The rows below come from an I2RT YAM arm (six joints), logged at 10 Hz.
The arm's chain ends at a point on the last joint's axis. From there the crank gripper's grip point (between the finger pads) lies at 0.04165 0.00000 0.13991 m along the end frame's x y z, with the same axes.
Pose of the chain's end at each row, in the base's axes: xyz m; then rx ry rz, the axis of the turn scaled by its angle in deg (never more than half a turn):
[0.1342, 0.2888, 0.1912, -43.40, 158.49, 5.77]
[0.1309, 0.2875, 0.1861, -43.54, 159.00, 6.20]
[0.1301, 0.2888, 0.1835, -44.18, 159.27, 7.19]
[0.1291, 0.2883, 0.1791, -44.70, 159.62, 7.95]
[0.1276, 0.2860, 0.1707, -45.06, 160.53, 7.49]
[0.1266, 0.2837, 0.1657, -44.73, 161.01, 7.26]
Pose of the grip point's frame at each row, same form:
[0.1334, 0.2876, 0.0452, -43.40, 158.49, 5.77]
[0.1286, 0.2866, 0.0401, -43.54, 159.00, 6.20]
[0.1263, 0.2891, 0.0376, -44.18, 159.27, 7.19]
[0.1238, 0.2894, 0.0332, -44.70, 159.62, 7.95]
[0.1202, 0.2856, 0.0249, -45.06, 160.53, 7.49]
[0.1183, 0.2827, 0.0200, -44.73, 161.01, 7.26]

